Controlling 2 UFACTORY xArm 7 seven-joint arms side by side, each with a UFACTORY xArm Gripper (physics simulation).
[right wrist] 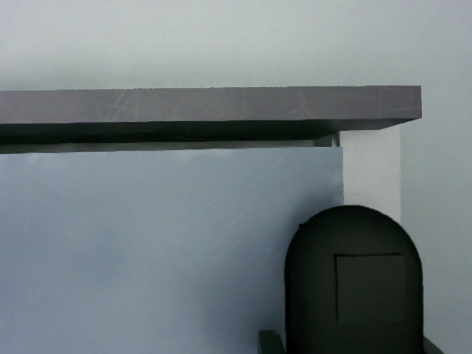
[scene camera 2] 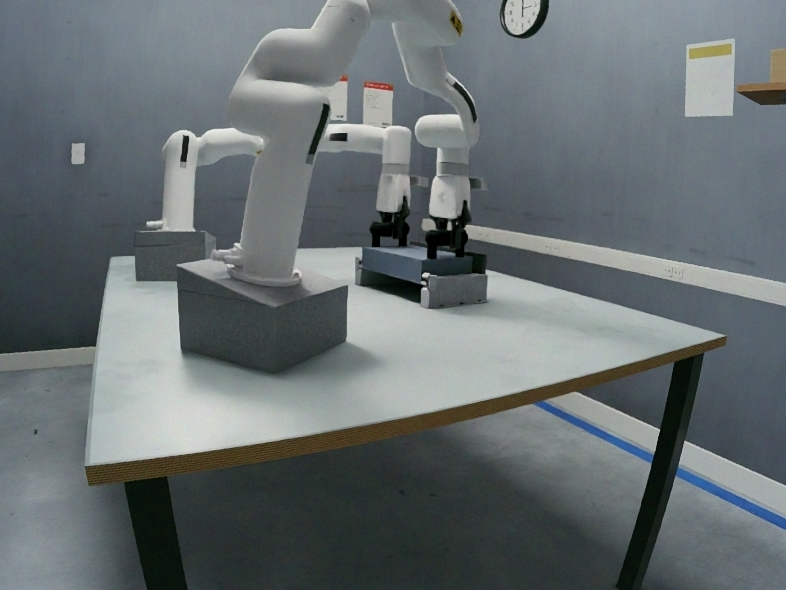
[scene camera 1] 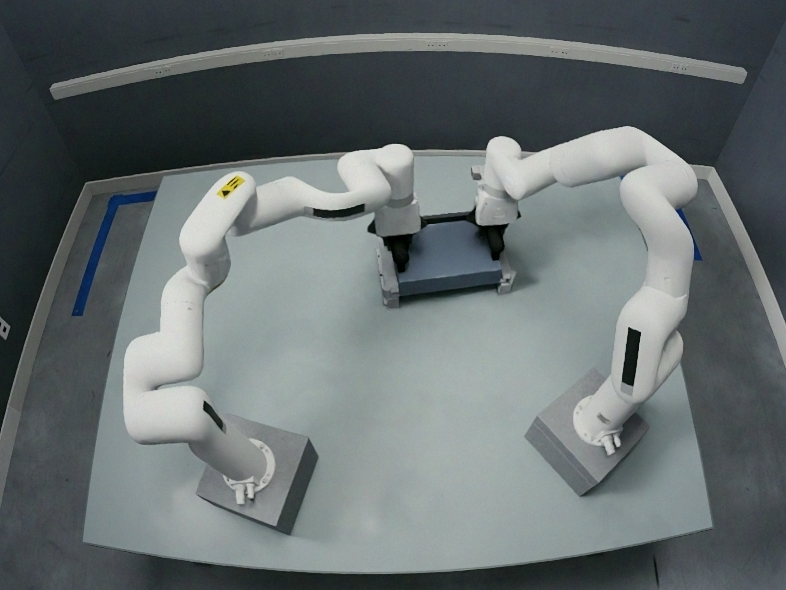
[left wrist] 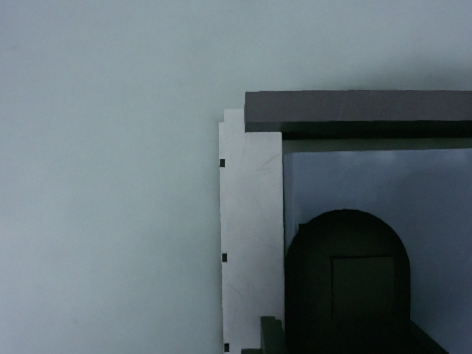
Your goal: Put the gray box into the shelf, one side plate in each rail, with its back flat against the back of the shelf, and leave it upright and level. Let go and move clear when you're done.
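Pixels of known places: left gripper, fingertip midpoint: (scene camera 2: 392,237) (scene camera 1: 397,245) (left wrist: 329,353); right gripper, fingertip midpoint: (scene camera 2: 448,247) (scene camera 1: 490,235); left arm's base, origin of the base link: (scene camera 1: 249,467); right arm's base, origin of the base link: (scene camera 2: 263,274) (scene camera 1: 597,421).
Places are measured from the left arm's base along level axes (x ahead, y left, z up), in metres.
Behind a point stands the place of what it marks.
The gray box (scene camera 1: 452,255) @(z -0.014, x 0.475, y -0.513 m) (scene camera 2: 394,262) @(z -0.035, x 0.416, y -0.521 m) (left wrist: 350,182) @(z -0.014, x 0.568, y -0.398 m) (right wrist: 150,225) @(z -0.014, x 0.552, y -0.551 m) looks blue-gray, upright and about level. It lies between the side rails of the shelf (scene camera 1: 387,279) @(z -0.054, x 0.456, y -0.351 m) (scene camera 2: 453,290) @(z -0.084, x 0.487, y -0.662 m) (left wrist: 255,225) @(z -0.054, x 0.545, y -0.359 m) (right wrist: 372,172) @(z -0.054, x 0.570, y -0.649 m). In both wrist views a narrow strip shows between its back edge and the shelf's dark back. My left gripper (scene camera 1: 401,261) (scene camera 2: 388,241) @(z 0.009, x 0.506, y -0.384 m) is shut on the box near its left side. My right gripper (scene camera 1: 497,250) (scene camera 2: 446,248) @(z 0.011, x 0.504, y -0.616 m) is shut on it near its right side. The fingertips' contact and the side plates in the rails are hidden.
The left arm's base (scene camera 1: 285,469) @(z 0.016, x -0.015, y -0.081 m) (scene camera 2: 149,254) @(z -0.045, x -0.097, y -0.068 m) and the right arm's base (scene camera 1: 565,454) @(z -0.011, x -0.071, y -0.657 m) (scene camera 2: 253,327) @(z -0.057, x -0.080, y -0.853 m) stand on the table (scene camera 1: 406,393) @(z -0.121, x 0.181, y -0.355 m) (scene camera 2: 406,381) @(z -0.121, x 0.092, y -0.997 m). Both arms reach over to the shelf from its two sides. A wall stands behind the table.
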